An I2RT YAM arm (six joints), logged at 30 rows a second.
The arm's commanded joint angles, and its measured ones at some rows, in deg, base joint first. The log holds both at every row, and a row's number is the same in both.
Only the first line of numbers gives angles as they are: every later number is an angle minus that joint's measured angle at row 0.
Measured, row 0:
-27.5, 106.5, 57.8, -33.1, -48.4, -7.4
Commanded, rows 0 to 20:
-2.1, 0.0, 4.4, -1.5, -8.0, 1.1
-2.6, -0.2, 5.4, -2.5, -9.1, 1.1
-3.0, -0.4, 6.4, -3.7, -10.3, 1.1
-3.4, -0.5, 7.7, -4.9, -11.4, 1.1
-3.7, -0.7, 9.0, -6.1, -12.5, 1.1
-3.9, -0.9, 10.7, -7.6, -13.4, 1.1
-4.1, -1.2, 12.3, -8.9, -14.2, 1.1
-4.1, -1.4, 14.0, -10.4, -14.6, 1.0
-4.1, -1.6, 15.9, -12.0, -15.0, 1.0
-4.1, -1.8, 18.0, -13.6, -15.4, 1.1
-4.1, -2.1, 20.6, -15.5, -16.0, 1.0
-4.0, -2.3, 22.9, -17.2, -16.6, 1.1
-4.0, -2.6, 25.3, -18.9, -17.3, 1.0
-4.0, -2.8, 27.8, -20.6, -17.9, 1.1
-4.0, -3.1, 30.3, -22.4, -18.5, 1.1
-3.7, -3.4, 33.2, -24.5, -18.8, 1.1
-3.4, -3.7, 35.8, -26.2, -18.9, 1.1
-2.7, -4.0, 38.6, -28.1, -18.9, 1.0
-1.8, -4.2, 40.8, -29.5, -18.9, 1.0
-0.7, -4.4, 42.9, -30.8, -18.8, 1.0
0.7, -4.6, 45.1, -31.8, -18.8, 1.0
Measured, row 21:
-2.6, -0.8, 39.3, -30.5, -12.0, 1.4
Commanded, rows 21 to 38:
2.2, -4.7, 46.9, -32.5, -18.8, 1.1
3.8, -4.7, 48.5, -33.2, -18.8, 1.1
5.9, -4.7, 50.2, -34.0, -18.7, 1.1
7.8, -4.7, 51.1, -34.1, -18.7, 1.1
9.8, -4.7, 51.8, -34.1, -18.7, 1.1
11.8, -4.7, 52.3, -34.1, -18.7, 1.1
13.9, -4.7, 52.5, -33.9, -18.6, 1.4
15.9, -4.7, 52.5, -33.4, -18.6, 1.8
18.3, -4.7, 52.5, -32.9, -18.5, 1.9
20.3, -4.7, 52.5, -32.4, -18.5, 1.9
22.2, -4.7, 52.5, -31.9, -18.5, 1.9
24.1, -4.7, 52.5, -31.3, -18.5, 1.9
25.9, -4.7, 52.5, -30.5, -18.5, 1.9
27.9, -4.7, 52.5, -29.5, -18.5, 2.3
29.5, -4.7, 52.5, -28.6, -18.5, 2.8
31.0, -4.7, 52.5, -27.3, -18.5, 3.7
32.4, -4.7, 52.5, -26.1, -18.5, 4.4
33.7, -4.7, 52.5, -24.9, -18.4, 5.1
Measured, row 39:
30.9, -2.4, 50.8, -27.1, -13.8, 3.4
